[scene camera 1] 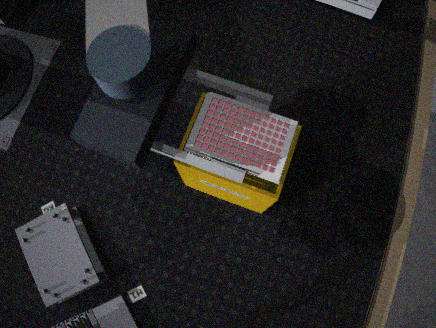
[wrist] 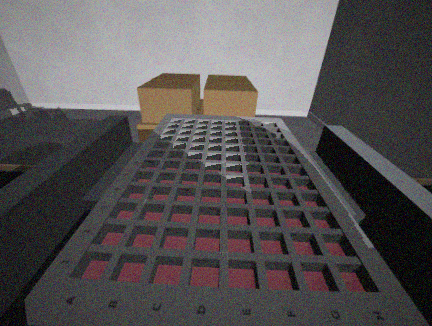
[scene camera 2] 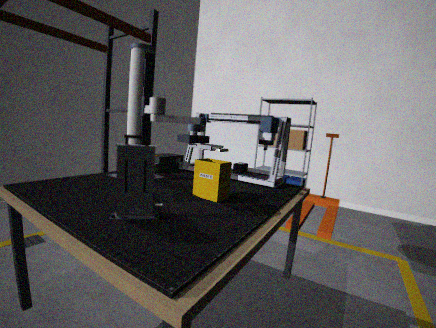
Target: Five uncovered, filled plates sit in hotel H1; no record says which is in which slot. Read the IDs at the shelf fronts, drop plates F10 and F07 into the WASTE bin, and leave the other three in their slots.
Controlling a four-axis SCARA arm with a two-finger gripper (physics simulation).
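Frame: origin at the arm's base, x down, y right, z back, level; centimetres.
Seen in the pictures: gripper, fingertip midpoint: [scene camera 1: 257,138] [wrist: 224,138] [scene camera 2: 217,147].
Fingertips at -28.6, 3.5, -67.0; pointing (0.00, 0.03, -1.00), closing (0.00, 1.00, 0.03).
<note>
A point is followed by its place in that frame, as x, y, z.
My gripper [scene camera 1: 257,138] {-28.6, 3.5, -67.0} [wrist: 224,138] {-28.6, 3.5, -67.0} is shut on a grey microplate [scene camera 1: 240,132] {-28.4, 3.4, -64.6} [wrist: 222,202] {-28.3, 3.4, -62.4} with pink-filled wells, one finger along each long side. The plate is level and over the opening of the yellow WASTE bin [scene camera 1: 225,189] {-13.7, 8.4, -64.7} [scene camera 2: 206,189] {-6.6, 8.5, -65.4}, covering most of it in scene camera 1. Scene camera 2 shows the plate a little above the bin's rim. The held plate's ID is not readable. Hotel H1 [scene camera 1: 117,314] {-2.1, 37.0, -52.6} shows in part at the bottom of scene camera 1, by its H1 label [scene camera 1: 137,293] {-1.3, 31.7, -54.8}; its shelf-front IDs cannot be read.
A grey block [scene camera 1: 57,255] {-7.3, 29.9, -38.9} with small dark pegs stands near H1. The arm's column [scene camera 2: 134,100] {-52.8, 6.9, -3.0} stands behind a dark tower [scene camera 2: 135,182] {-15.4, 49.2, -59.1}. A white gantry frame [scene camera 2: 282,155] {-23.9, -55.7, -85.5} is at the back right. The table's wooden edge [scene camera 1: 417,110] {0.0, -26.2, -101.5} runs along the right.
</note>
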